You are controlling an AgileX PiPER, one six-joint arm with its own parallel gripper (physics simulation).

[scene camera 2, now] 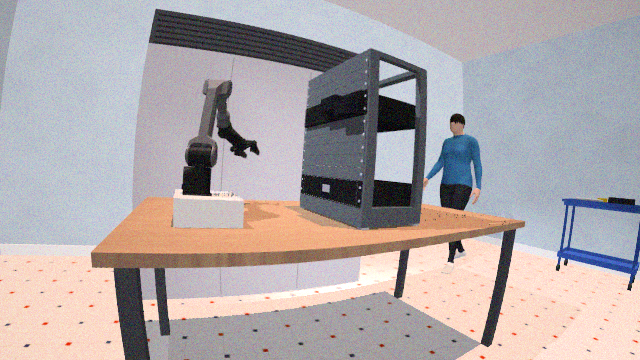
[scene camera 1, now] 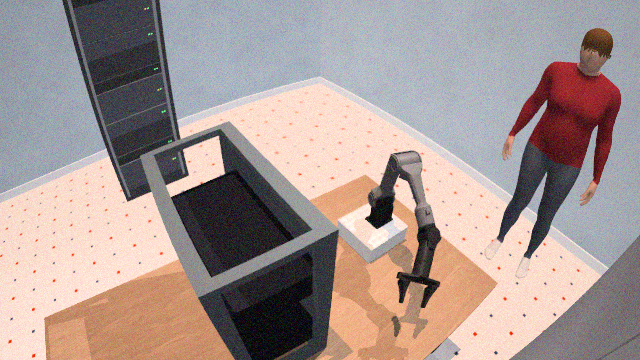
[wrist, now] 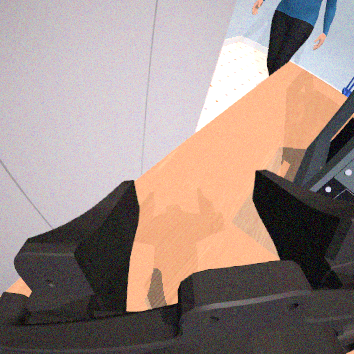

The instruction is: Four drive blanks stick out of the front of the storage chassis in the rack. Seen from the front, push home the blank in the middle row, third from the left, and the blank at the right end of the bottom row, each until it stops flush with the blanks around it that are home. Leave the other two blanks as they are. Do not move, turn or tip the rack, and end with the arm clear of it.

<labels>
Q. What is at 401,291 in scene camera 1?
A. My gripper.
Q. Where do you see a rack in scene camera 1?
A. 260,256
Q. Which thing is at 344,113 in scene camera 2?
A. A rack.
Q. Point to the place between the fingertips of my gripper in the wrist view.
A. At 195,189
</labels>
